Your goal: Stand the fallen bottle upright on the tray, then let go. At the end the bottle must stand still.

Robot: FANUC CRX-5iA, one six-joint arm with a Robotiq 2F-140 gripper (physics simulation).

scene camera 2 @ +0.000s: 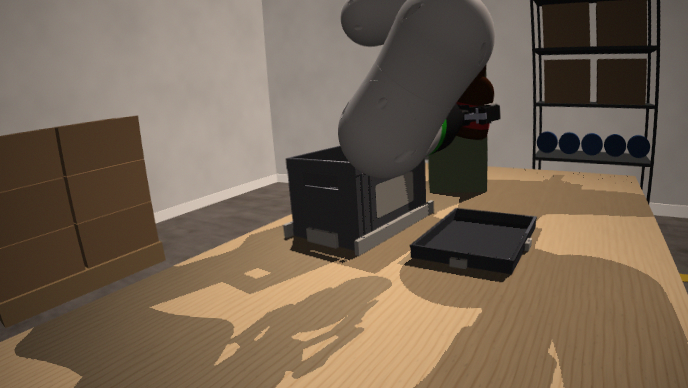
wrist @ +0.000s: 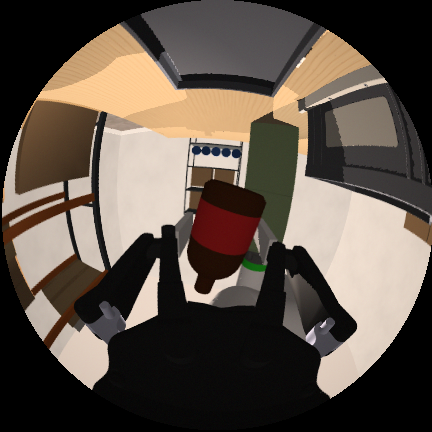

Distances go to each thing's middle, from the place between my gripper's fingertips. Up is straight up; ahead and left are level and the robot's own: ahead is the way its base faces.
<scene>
Right now my hand is 2 cm below the bottle (scene camera 2: 480, 92) and 1 cm short of it. From my hand the other things lie so: tall dark crate (scene camera 2: 328, 193) (25 cm to the right, 17 cm below, 4 cm ahead); dark tray (scene camera 2: 493, 241) (25 cm below, 4 cm ahead, 3 cm to the left).
</scene>
